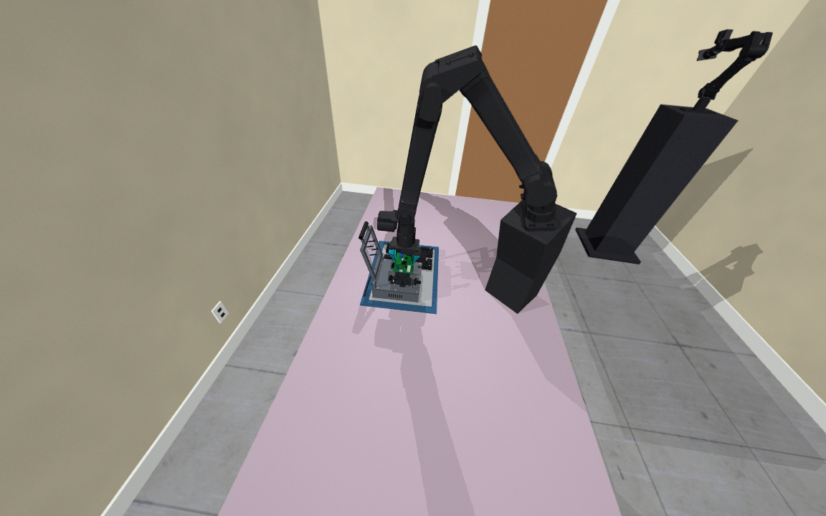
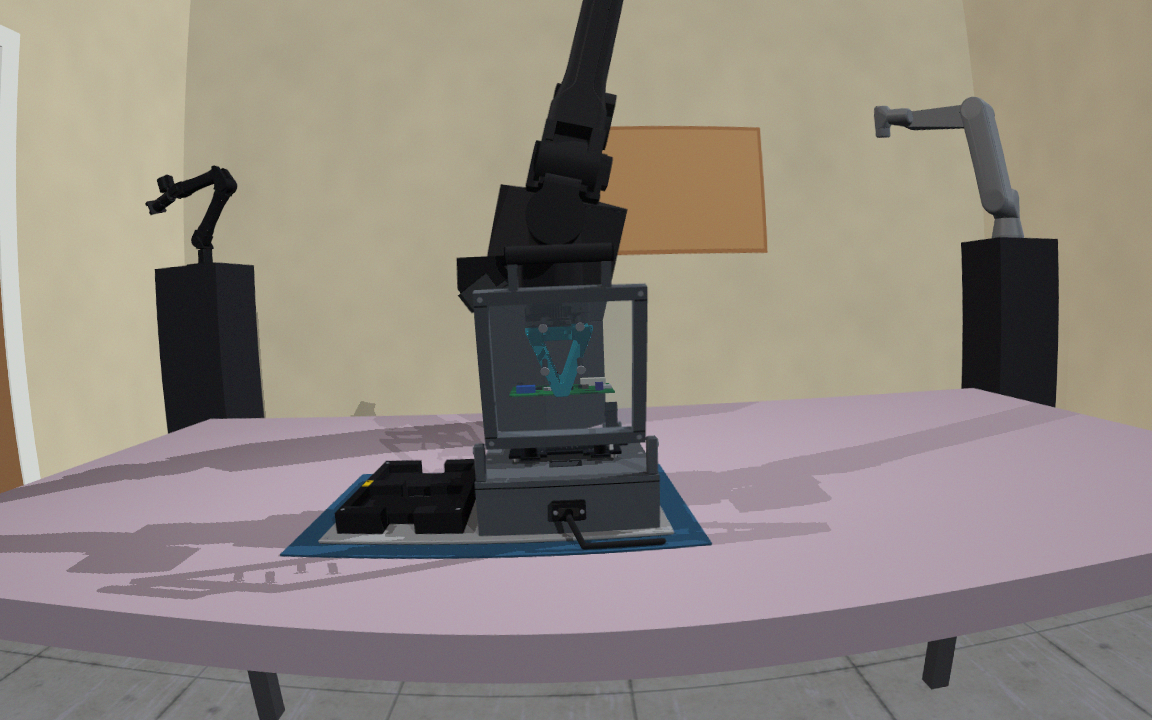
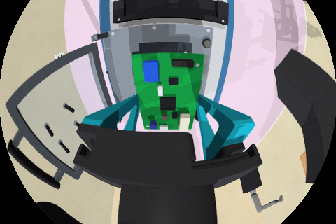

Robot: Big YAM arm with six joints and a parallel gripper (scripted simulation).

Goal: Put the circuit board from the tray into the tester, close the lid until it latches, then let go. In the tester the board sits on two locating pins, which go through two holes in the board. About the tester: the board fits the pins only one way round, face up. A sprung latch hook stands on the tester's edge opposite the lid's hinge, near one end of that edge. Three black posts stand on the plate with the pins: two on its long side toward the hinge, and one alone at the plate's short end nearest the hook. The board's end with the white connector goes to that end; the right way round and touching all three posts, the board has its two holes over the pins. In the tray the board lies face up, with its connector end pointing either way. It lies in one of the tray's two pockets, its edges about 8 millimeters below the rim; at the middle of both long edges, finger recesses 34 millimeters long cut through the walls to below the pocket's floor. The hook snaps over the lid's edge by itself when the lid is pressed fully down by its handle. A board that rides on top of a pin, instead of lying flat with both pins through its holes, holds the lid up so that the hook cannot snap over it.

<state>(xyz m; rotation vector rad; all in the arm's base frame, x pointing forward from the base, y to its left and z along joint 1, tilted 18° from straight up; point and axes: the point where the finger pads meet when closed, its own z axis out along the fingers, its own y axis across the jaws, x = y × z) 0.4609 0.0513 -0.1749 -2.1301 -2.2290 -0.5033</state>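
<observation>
Right now my hand is right at the green circuit board. Round my hand: pin plate (6 cm below, 1 cm to the left, 1 cm ahead); lid (13 cm ahead, 5 cm above, 1 cm to the left).
</observation>
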